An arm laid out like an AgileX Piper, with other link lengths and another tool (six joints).
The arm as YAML. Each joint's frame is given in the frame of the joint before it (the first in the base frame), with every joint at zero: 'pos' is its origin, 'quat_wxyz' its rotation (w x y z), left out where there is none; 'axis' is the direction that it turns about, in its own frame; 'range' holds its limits. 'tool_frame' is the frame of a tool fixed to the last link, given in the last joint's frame.
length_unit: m
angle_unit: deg
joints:
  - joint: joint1
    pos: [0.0, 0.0, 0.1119]
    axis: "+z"
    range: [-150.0, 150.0]
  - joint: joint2
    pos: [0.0, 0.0, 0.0]
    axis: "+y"
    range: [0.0, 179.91]
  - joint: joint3
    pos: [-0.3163, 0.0, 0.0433]
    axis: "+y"
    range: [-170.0, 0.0]
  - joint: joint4
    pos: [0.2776, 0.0, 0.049]
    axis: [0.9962, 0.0, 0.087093]
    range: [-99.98, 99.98]
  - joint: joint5
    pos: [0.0, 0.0, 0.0]
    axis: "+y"
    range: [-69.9, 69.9]
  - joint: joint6
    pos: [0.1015, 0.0, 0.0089]
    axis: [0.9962, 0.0, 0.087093]
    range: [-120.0, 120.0]
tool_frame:
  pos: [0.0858, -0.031, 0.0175]
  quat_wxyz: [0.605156, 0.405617, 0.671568, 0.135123]
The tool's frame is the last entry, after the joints.
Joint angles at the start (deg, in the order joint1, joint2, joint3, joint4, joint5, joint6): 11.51 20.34 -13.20 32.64 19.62 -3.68
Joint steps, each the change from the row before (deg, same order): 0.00 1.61 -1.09 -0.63 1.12 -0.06; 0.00 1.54 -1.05 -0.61 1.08 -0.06; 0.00 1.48 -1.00 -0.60 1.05 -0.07; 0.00 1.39 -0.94 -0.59 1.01 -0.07; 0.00 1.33 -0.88 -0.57 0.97 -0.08; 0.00 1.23 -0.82 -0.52 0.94 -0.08; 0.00 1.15 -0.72 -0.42 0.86 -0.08; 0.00 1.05 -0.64 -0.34 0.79 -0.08; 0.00 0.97 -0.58 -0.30 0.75 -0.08; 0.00 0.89 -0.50 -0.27 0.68 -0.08; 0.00 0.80 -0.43 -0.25 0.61 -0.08; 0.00 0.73 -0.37 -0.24 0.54 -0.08; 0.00 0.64 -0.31 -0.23 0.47 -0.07
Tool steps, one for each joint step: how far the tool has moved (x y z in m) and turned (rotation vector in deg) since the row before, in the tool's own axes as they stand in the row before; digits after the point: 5 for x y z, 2 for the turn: 0.00028 0.00261 0.00147 1.39 0.52 -0.87; 0.00016 0.00250 0.00143 1.33 0.50 -0.84; 0.00008 0.00230 0.00148 1.31 0.48 -0.83; 0.00001 0.00209 0.00145 1.25 0.45 -0.80; -0.00003 0.00186 0.00151 1.23 0.44 -0.78; -0.00001 0.00166 0.00144 1.16 0.44 -0.73; 0.00008 0.00136 0.00158 1.09 0.46 -0.63; 0.00013 0.00116 0.00154 1.00 0.46 -0.55; 0.00018 0.00098 0.00151 0.94 0.45 -0.51; 0.00020 0.00074 0.00155 0.89 0.43 -0.46; 0.00019 0.00056 0.00150 0.82 0.39 -0.43; 0.00016 0.00042 0.00147 0.76 0.34 -0.40; 0.00013 0.00028 0.00136 0.68 0.29 -0.36
